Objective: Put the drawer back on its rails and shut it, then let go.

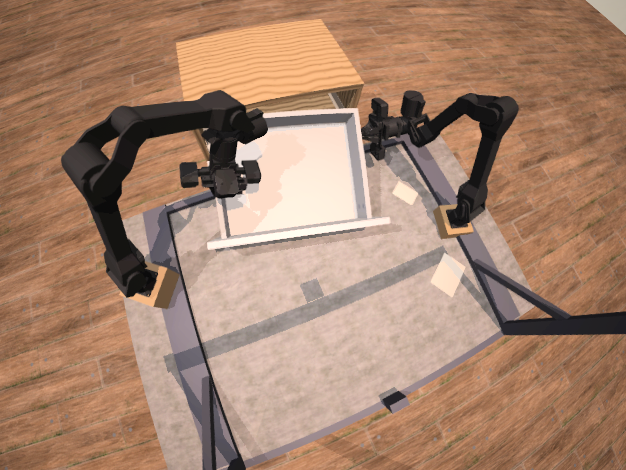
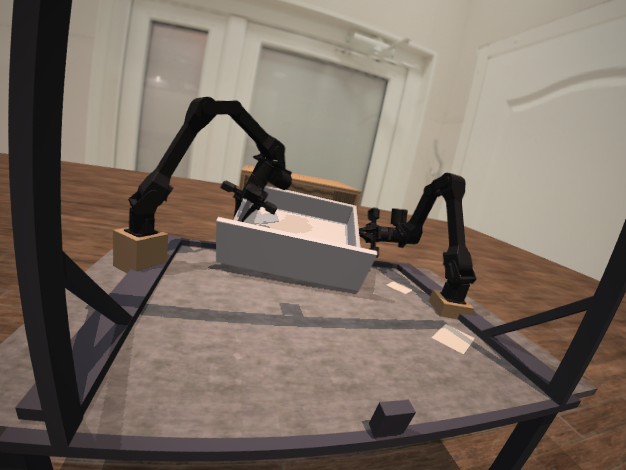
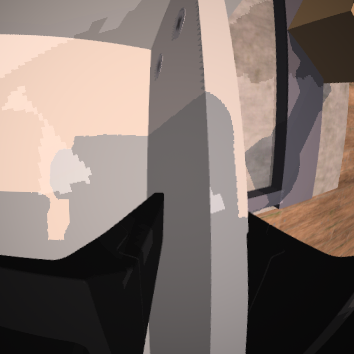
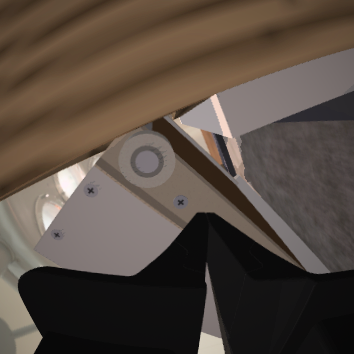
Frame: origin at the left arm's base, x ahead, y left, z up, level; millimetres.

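Seen in the pictures: left gripper, fingertip midpoint: (image 3: pixel 185 202); right gripper, fingertip midpoint: (image 1: pixel 352 135) (image 4: pixel 204 220); left arm's base, origin of the base link: (image 1: pixel 143 281) (image 2: pixel 141 232); right arm's base, origin of the base link: (image 1: pixel 456 218) (image 2: pixel 452 298).
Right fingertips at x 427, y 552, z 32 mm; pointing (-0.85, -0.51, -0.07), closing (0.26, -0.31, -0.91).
Observation:
Offsets run from my right fingertips to a thing's middle. "*": to the spot under its first point. Level surfaces: height alone.
The white drawer (image 1: pixel 361 177) (image 2: pixel 292 258) (image 3: pixel 189 158) (image 4: pixel 281 91) lies open side up in front of the wooden cabinet @(dx -287, dy +70, dz -75 mm) (image 1: pixel 264 61) (image 2: pixel 320 184) (image 4: pixel 140 53). Its back end is at the cabinet's opening and most of it sticks out over the table. My left gripper (image 1: pixel 224 186) (image 2: pixel 257 207) (image 3: pixel 185 202) is shut on the drawer's left side wall, one finger inside and one outside. My right gripper (image 1: pixel 367 136) (image 2: pixel 363 233) (image 4: pixel 204 220) is shut and empty at the drawer's back right corner. It is close to the cabinet's rail bracket and its roller @(* dx -11, dy +38, dz +11 mm) (image 4: pixel 147 161).
The grey table @(dz -133 mm) (image 1: pixel 320 354) has a dark frame along its edges. Two pale patches @(dx +223, dy -61, dz -133 mm) (image 1: pixel 404 192) @(dx +396, dy -304, dz -133 mm) (image 1: pixel 447 275) lie on its right side. A small dark block @(dx +270, dy -688, dz -102 mm) (image 1: pixel 395 400) (image 2: pixel 391 416) sits at the front edge. The arms stand on wooden bases @(* dx -377, dy -549, dz -42 mm) (image 1: pixel 162 286) @(* dx +357, dy -172, dz -92 mm) (image 1: pixel 446 228).

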